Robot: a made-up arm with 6 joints. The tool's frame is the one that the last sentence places.
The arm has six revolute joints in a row. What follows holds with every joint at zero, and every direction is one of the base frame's. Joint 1 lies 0.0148 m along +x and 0.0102 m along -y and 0.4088 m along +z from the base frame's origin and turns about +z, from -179.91 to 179.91 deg. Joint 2 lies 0.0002 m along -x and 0.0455 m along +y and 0.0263 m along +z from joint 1 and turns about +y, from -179.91 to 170.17 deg. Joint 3 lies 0.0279 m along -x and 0.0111 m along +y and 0.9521 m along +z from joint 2 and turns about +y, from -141.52 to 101.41 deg. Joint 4 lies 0.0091 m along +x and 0.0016 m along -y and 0.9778 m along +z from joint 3 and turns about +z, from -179.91 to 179.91 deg. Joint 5 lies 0.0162 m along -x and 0.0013 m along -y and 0.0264 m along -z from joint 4 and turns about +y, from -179.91 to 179.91 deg. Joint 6 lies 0.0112 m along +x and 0.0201 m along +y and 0.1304 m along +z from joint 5 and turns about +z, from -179.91 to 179.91 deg. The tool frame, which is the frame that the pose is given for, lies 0.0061 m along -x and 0.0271 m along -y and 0.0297 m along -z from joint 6; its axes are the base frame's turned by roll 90.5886, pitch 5.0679 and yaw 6.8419 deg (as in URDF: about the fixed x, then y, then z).
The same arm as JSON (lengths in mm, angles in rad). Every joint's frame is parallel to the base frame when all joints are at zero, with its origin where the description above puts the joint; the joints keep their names.
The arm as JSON. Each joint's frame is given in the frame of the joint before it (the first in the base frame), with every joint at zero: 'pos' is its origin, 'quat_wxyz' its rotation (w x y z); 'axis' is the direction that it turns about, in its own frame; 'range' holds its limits. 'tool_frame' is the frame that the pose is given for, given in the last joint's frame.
{
  "length_unit": "mm",
  "angle_unit": "rad",
  "joints": [
    {
      "joint": "joint 1",
      "pos": [
        14.8,
        -10.2,
        408.8
      ],
      "quat_wxyz": [
        1.0,
        0.0,
        0.0,
        0.0
      ],
      "axis": [
        0.0,
        0.0,
        1.0
      ],
      "range": [
        -3.14,
        3.14
      ]
    },
    {
      "joint": "joint 2",
      "pos": [
        -0.2,
        45.5,
        26.3
      ],
      "quat_wxyz": [
        1.0,
        0.0,
        0.0,
        0.0
      ],
      "axis": [
        0.0,
        1.0,
        0.0
      ],
      "range": [
        -3.14,
        2.97
      ]
    },
    {
      "joint": "joint 3",
      "pos": [
        -27.9,
        11.1,
        952.1
      ],
      "quat_wxyz": [
        1.0,
        0.0,
        0.0,
        0.0
      ],
      "axis": [
        0.0,
        1.0,
        0.0
      ],
      "range": [
        -2.47,
        1.7699
      ]
    },
    {
      "joint": "joint 4",
      "pos": [
        9.1,
        -1.6,
        977.8
      ],
      "quat_wxyz": [
        1.0,
        0.0,
        0.0,
        0.0
      ],
      "axis": [
        0.0,
        0.0,
        1.0
      ],
      "range": [
        -3.14,
        3.14
      ]
    },
    {
      "joint": "joint 5",
      "pos": [
        -16.2,
        -1.3,
        -26.4
      ],
      "quat_wxyz": [
        1.0,
        0.0,
        0.0,
        0.0
      ],
      "axis": [
        0.0,
        1.0,
        0.0
      ],
      "range": [
        -3.14,
        3.14
      ]
    },
    {
      "joint": "joint 6",
      "pos": [
        11.2,
        20.1,
        130.4
      ],
      "quat_wxyz": [
        1.0,
        0.0,
        0.0,
        0.0
      ],
      "axis": [
        0.0,
        0.0,
        1.0
      ],
      "range": [
        -3.14,
        3.14
      ]
    }
  ],
  "tool_frame": {
    "pos": [
      -6.1,
      -27.1,
      -29.7
    ],
    "quat_wxyz": [
      0.7034,
      0.706913,
      0.073414,
      0.010569
    ]
  }
}

